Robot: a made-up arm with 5 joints. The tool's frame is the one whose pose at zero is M.
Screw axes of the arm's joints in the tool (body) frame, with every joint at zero. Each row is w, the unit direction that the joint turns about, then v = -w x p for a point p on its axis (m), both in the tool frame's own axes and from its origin. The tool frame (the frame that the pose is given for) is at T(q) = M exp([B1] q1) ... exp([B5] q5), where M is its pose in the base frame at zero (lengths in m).
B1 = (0, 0, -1, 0.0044, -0.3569, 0)
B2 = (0, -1, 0, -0.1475, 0, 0.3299)
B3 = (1, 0, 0, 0, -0.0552, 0.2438)
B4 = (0, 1, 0, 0.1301, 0, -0.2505)
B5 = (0, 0, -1, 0.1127, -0.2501, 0)
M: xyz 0.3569 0.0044 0.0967 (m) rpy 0 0 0 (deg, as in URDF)
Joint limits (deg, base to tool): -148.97..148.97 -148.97..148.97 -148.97..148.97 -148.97..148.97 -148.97..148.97
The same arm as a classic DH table. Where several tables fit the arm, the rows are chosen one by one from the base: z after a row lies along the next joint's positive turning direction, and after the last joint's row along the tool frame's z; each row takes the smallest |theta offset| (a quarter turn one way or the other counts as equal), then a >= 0, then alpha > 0; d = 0 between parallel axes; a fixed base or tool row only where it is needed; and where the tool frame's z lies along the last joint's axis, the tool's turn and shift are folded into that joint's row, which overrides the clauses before.
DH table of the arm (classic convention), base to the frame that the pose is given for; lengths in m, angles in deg. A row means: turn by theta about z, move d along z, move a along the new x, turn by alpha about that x. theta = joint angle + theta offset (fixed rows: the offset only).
base (fixed): theta0 0.00, d 0.0000, a 0.0000, alpha 180.00
joint 1: theta0 0.00, d 0.0508, a 0.0270, alpha -90.00
joint 2: theta0 90.00, d 0.2394, a 0.0923, alpha 90.00
joint 3: theta0 0.00, d 0.0794, a -0.0749, alpha 90.00
joint 4: theta0 90.00, d 0.1311, a 0.0004, alpha -90.00
joint 5: theta0 -24.26, d 0.0000, a 0.2743, alpha 180.00
tool (fixed): theta0 -24.26, d 0.1301, a 0.0000, alpha 0.00
Joint limits (deg, base to tool): -148.97..148.97 -148.97..148.97 -148.97..148.97 -148.97..148.97 -148.97..148.97

